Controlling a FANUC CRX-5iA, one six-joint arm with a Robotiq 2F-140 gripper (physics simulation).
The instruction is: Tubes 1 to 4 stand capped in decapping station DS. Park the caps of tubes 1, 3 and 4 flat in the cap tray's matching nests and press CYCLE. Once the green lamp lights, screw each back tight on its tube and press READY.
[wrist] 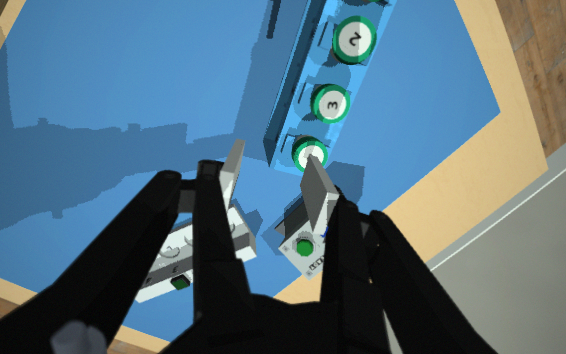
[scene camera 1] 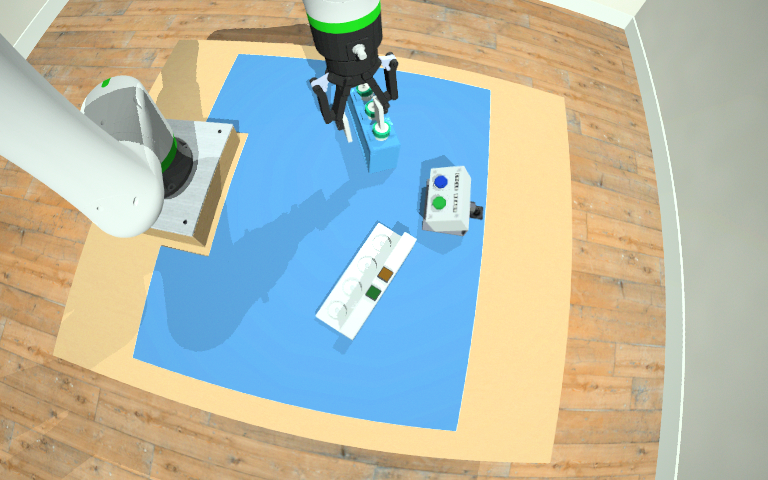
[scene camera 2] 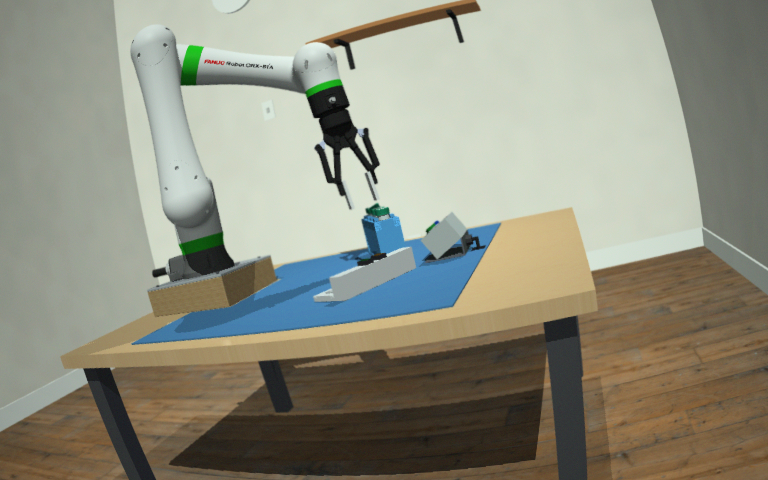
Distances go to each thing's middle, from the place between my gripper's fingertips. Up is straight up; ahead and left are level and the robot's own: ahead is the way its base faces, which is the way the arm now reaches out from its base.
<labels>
I see the cap 4 [wrist: 309, 145] 30 mm ahead of my hand, 20 mm to the left of it and 30 mm below it. From my hand the other things lie so: grey button box [scene camera 1: 453, 219]: 200 mm ahead, 70 mm to the right, 100 mm below; cap 3 [wrist: 330, 103]: 10 mm ahead, 70 mm to the left, 30 mm below; cap 2 [wrist: 354, 39]: 10 mm behind, 120 mm to the left, 20 mm below.
</labels>
